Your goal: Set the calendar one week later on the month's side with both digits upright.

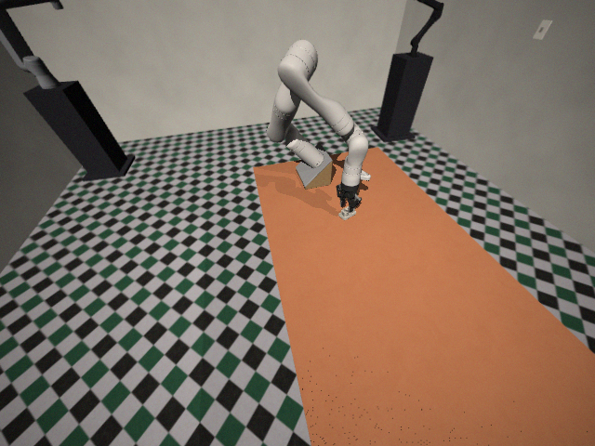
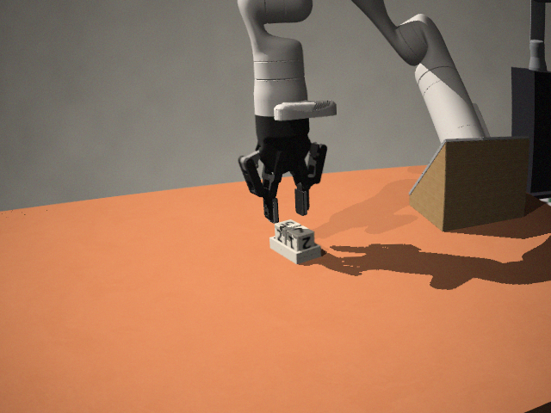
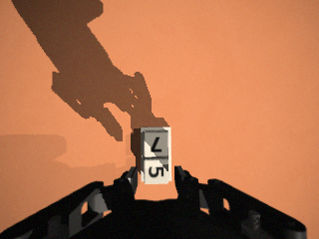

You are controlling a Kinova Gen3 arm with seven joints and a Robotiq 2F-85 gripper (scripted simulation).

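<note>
The white calendar tray lies 1 cm behind my hand, 1 cm to the left of it and 6 cm below it. The rest, counted from my hand: cube (1 cm behind, 3 cm to the left, 4 cm below).
</note>
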